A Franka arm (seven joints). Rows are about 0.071 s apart.
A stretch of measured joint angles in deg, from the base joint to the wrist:
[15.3 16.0 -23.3 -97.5 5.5 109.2 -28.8]
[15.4 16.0 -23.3 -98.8 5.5 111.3 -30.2]
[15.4 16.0 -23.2 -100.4 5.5 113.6 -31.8]
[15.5 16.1 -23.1 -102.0 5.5 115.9 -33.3]
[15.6 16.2 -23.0 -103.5 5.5 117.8 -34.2]
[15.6 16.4 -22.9 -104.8 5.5 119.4 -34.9]
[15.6 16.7 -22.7 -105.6 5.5 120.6 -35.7]
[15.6 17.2 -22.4 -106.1 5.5 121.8 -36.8]
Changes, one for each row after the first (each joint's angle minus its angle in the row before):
[0.1 0.0 0.0 -1.3 0.0 2.1 -1.4]
[0.0 0.0 0.1 -1.6 0.0 2.3 -1.6]
[0.1 0.1 0.1 -1.6 0.0 2.3 -1.5]
[0.1 0.1 0.1 -1.5 0.0 1.9 -0.9]
[0.0 0.2 0.1 -1.3 0.0 1.6 -0.7]
[0.0 0.3 0.2 -0.8 0.0 1.2 -0.8]
[0.0 0.5 0.3 -0.5 0.0 1.2 -1.1]

